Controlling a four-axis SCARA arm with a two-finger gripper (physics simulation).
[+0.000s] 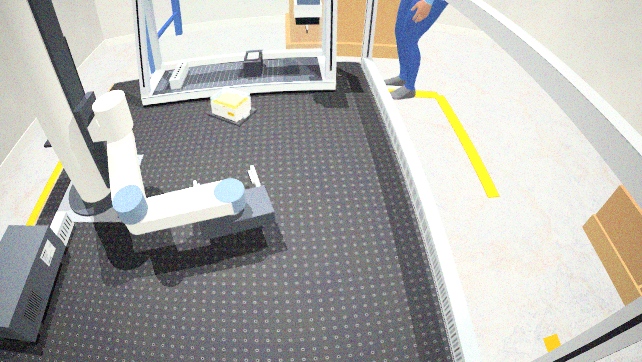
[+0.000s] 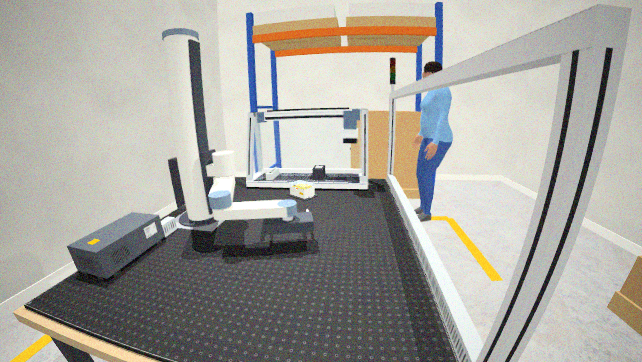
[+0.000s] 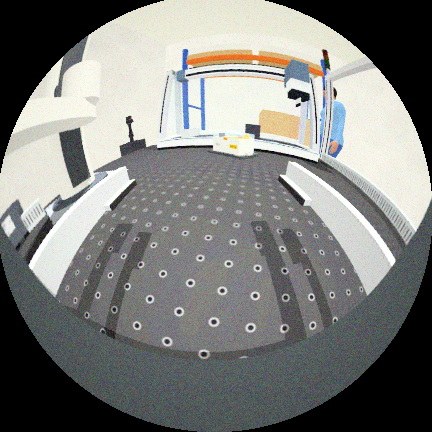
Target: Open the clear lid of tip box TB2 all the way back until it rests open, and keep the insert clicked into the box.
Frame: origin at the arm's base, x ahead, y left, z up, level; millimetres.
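Seen in the pictures: gripper, fingertip midpoint: (image 1: pixel 223 175) (image 3: pixel 204 167); arm's base, origin of the base link: (image 1: pixel 99 189) (image 2: pixel 203 217) (image 3: pixel 79 192).
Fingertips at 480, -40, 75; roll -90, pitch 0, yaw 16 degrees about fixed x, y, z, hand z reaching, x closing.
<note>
Offsets run from my fingertips to a thing's top centre, as dx, dy, dz. "pt": to the spot under its first point.
The tip box, a small white box {-20, +381, +15} (image 1: pixel 221 110) (image 2: pixel 308 192) (image 3: pixel 245 147) with an orange label, stands on a thin dark base {pt +10, +312, -53} (image 1: pixel 237 121) near the gantry frame. Its yellow insert {-20, +381, +12} (image 1: pixel 230 101) shows at the top, under what looks like the clear lid, lying closed; the lid's edges are hard to make out. I cannot read the name TB2, nor tell whether the insert is fully clicked in. My gripper (image 1: pixel 223 175) (image 3: pixel 204 167) is open and empty, its two white fingers wide apart. It is well away from the box, on the near side of it, above the dark perforated table.
A gantry frame (image 1: pixel 295 89) (image 2: pixel 320 185) (image 3: pixel 197 145) stands behind the box, with a dark block {pt +55, +555, +46} (image 1: pixel 253 64) (image 2: pixel 318 171) and a white strip {pt -262, +549, +32} (image 1: pixel 178 76) inside. A grey control box {pt -532, -356, +53} (image 1: pixel 25 270) (image 2: pixel 117 245) stands left. A white guard rail {pt +509, -47, -62} (image 1: pixel 407 195) runs along the right, and a person (image 2: pixel 436 125) stands beyond it.
</note>
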